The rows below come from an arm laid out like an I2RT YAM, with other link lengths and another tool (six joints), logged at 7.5 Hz.
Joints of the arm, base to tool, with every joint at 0 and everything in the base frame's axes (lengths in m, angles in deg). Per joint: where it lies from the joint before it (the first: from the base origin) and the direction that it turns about. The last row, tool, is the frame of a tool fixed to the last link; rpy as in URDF.
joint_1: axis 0 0 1 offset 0 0 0.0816
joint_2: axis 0 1 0 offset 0.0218 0.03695 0.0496
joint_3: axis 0 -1 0 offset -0.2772 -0.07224 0
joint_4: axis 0 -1 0 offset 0.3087 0.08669 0.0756
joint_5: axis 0 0 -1 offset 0.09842 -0.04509 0.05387
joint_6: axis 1 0 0 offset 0.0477 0 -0.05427
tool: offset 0.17 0.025 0.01 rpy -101.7 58.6 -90
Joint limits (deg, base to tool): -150..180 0..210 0..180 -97..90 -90..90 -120..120
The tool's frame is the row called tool.
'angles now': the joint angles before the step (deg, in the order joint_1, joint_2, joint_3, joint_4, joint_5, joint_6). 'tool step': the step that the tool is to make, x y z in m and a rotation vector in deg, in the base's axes. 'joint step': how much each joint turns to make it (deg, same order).
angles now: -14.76 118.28 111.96 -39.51 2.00 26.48
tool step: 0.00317 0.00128 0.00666 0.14 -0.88 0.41
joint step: 0.00 0.06 0.68 0.20 -0.55 -0.04
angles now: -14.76 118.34 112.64 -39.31 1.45 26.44
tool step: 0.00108 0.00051 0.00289 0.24 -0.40 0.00
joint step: 0.00 -0.01 0.25 0.06 -0.24 0.23
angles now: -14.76 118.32 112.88 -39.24 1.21 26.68
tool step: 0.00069 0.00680 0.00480 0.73 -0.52 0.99
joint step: 0.19 -0.36 0.07 -0.12 -1.16 0.04
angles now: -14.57 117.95 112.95 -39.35 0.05 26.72
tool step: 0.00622 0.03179 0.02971 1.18 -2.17 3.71
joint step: 1.86 -0.59 3.07 -1.84 -2.48 -0.07
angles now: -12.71 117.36 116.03 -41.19 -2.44 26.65
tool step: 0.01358 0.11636 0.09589 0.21 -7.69 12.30
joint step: 8.24 0.27 12.05 -4.34 -4.02 -1.50
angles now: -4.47 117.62 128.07 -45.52 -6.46 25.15
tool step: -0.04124 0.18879 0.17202 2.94 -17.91 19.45
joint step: 13.82 0.74 18.55 0.05 -6.09 -0.59
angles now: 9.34 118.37 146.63 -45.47 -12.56 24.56
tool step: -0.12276 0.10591 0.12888 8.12 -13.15 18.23
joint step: 8.55 -11.92 -6.33 10.10 -10.35 3.28
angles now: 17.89 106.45 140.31 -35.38 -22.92 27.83
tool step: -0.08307 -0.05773 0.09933 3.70 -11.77 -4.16
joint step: -2.77 -13.07 -5.68 4.99 1.41 0.10
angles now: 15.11 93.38 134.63 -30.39 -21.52 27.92
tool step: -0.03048 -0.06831 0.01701 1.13 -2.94 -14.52
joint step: -1.72 -11.47 -10.23 1.26 12.59 -2.40
